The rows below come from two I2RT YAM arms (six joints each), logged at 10 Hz.
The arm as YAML. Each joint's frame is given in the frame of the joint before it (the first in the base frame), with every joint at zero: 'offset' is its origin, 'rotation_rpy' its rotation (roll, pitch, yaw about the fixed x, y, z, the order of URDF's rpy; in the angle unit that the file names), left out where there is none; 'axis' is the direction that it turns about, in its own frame. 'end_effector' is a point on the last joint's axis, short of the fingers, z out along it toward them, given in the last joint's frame.
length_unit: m
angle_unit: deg
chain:
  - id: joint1
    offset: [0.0, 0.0, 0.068]
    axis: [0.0, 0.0, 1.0]
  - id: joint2
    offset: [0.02, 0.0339, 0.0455]
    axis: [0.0, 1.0, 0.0]
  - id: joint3
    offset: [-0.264, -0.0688, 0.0]
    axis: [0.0, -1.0, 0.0]
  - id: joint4
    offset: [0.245, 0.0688, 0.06]
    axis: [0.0, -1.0, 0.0]
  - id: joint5
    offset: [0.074, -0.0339, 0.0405]
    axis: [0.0, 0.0, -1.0]
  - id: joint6
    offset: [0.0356, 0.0, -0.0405]
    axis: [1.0, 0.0, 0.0]
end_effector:
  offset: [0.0, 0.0, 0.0]
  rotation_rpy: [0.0, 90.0, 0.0]
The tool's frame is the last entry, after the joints.
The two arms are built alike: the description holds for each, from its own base.
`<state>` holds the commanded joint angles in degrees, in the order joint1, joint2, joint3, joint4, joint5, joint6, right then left.
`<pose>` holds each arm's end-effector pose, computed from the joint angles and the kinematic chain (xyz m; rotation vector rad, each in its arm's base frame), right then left.
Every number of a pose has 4 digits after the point. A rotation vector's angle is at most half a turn.
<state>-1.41 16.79 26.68 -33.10 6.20 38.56 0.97 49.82 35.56 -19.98 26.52 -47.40</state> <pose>0.0987 -0.0063 0.2478 0.7453 1.8418 0.3151 0.1897 -0.0127 0.2534 -0.6633 2.1589 -0.9527</pose>
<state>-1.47 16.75 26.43 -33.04 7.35 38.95 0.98 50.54 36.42 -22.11 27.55 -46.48</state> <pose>0.0988 -0.0071 0.2466 0.7645 1.8342 0.2985 0.1899 -0.0132 0.2534 -0.6562 2.1951 -0.9598</pose>
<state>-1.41 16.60 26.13 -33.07 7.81 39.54 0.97 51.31 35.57 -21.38 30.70 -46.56</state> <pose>0.0987 -0.0073 0.2450 0.7786 1.8310 0.2971 0.1908 -0.0149 0.2477 -0.6360 2.2193 -1.0196</pose>
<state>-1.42 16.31 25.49 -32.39 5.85 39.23 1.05 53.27 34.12 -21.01 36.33 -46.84</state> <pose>0.0994 -0.0061 0.2428 0.7530 1.8403 0.3284 0.1921 -0.0176 0.2352 -0.6225 2.2790 -1.1281</pose>
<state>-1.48 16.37 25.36 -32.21 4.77 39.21 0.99 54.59 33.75 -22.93 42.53 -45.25</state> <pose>0.0998 -0.0055 0.2423 0.7432 1.8470 0.3457 0.1901 -0.0208 0.2282 -0.5707 2.3431 -1.2402</pose>
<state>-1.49 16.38 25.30 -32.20 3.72 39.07 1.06 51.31 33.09 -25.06 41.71 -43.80</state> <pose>0.1000 -0.0049 0.2419 0.7310 1.8553 0.3615 0.1801 -0.0204 0.2310 -0.5427 2.3348 -1.2114</pose>
